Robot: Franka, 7 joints.
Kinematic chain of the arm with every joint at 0, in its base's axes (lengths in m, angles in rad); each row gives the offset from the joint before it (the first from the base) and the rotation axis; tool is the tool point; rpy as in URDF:
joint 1: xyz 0 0 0.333 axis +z
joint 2: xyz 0 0 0 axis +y
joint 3: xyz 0 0 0.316 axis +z
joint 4: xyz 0.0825 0 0 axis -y
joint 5: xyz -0.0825 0 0.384 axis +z
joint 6: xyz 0 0 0 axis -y
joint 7: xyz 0.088 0 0 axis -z
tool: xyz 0 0 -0.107 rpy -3.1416 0 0
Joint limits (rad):
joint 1: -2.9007..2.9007
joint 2: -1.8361..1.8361
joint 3: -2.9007..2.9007
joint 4: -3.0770..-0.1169
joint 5: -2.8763..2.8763
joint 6: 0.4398..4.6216
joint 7: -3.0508..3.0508
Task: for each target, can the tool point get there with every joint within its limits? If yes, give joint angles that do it. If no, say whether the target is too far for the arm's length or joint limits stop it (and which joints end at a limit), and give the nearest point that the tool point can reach.
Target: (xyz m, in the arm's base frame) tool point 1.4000 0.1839 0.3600
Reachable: no: too far | nearest point 0.8504 0.1117 0.3494 | short by 0.554 m
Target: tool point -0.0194 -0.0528 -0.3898
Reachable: no: joint limits stop it (at a limit: joint 2) | nearest point -0.0289 -0.0786 -0.3219 | short by 0.073 m
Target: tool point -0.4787 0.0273 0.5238
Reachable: yes | joints -1.9197 -0.4197 -0.9396 -2.3858 -2.2090 1.1770 1.0971
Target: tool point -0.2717 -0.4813 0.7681
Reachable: yes | joints -0.9964 -0.1578 -1.1045 -1.5328 1.1736 1.8997 -0.3099
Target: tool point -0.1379 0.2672 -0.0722
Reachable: yes | joints 2.3413 1.1457 0.0743 -2.2576 1.5812 3.5483 2.1628
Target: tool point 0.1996 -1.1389 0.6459
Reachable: no: too far | nearest point 0.1430 -0.8157 0.5571 | short by 0.340 m
